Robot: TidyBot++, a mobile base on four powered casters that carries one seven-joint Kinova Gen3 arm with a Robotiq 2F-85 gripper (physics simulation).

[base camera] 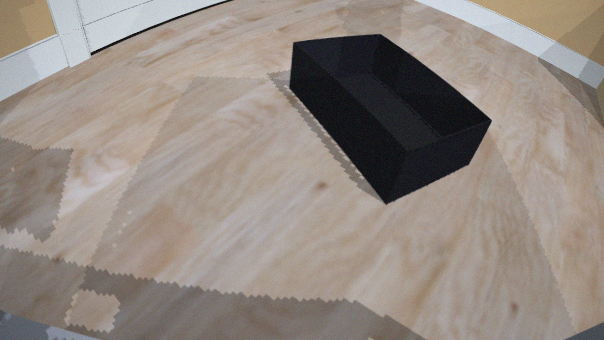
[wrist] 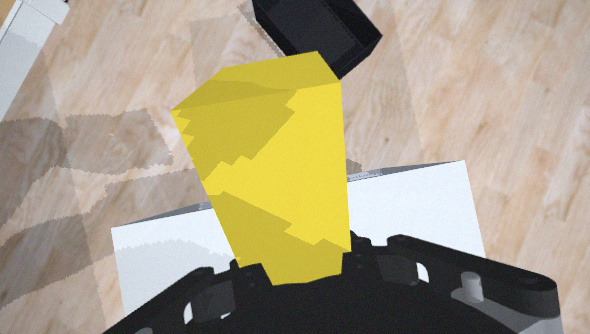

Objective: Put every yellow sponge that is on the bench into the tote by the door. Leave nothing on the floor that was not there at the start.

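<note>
A yellow sponge (wrist: 280,165) fills the middle of the wrist view, held between the fingertips of my gripper (wrist: 299,244), which is shut on it. The black tote (base camera: 345,135) stands open on the floor, right of centre in the base camera view, and its visible inside holds no sponge. In the wrist view part of the tote (wrist: 367,42) shows at the top, partly hidden behind the sponge. The sponge is above my base, nearer to me than the tote. The bench does not show in either view.
A white door (base camera: 130,15) with its frame is at the back left of the base camera view. White baseboards (base camera: 530,37) run along the tan walls. The white top of my base (wrist: 415,205) shows under the gripper. Shadows lie on the wooden floor (base camera: 240,200).
</note>
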